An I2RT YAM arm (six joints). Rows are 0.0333 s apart.
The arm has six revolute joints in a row. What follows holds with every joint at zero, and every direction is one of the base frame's.
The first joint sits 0.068 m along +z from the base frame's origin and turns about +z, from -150 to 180 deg.
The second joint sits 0.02 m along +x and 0.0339 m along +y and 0.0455 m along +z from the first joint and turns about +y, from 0 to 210 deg.
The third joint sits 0.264 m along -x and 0.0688 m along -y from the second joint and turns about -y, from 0 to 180 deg.
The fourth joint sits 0.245 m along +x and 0.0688 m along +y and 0.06 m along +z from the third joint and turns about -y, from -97 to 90 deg.
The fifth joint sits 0.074 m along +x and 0.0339 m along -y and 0.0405 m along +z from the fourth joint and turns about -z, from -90 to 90 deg.
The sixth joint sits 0.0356 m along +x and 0.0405 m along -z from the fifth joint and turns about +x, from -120 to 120 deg.
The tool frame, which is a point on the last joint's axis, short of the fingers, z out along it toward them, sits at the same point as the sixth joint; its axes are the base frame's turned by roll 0, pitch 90 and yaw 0 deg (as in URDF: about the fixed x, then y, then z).
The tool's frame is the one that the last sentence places.
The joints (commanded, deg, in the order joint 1, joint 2, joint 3, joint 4, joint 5, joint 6), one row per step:
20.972 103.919 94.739 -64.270 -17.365 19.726
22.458 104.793 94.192 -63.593 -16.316 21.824
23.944 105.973 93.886 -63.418 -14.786 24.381
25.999 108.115 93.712 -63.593 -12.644 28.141
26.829 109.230 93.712 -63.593 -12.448 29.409
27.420 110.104 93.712 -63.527 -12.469 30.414
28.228 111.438 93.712 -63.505 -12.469 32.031
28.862 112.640 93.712 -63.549 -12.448 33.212
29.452 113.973 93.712 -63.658 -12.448 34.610
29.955 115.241 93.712 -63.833 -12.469 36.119
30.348 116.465 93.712 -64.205 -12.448 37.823
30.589 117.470 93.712 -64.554 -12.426 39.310
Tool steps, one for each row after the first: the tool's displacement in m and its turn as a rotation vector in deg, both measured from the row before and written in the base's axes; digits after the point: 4 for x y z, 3 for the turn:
-0.0007 0.0093 -0.0078 -0.916 1.090 -0.735
-0.0007 0.0091 -0.0089 -1.552 1.507 -1.292
-0.0009 0.0130 -0.0145 -2.558 2.538 -1.993
-0.0001 0.0060 -0.0070 -0.571 1.269 -0.422
0.0000 0.0044 -0.0055 -0.290 1.003 -0.370
0.0000 0.0061 -0.0085 -0.547 1.590 -0.750
0.0000 0.0048 -0.0077 -0.592 1.386 -0.511
0.0000 0.0046 -0.0086 -0.708 1.601 -0.766
-0.0001 0.0039 -0.0082 -0.739 1.615 -0.962
-0.0003 0.0029 -0.0080 -0.908 1.743 -1.269
-0.0001 0.0018 -0.0066 -0.816 1.462 -1.211

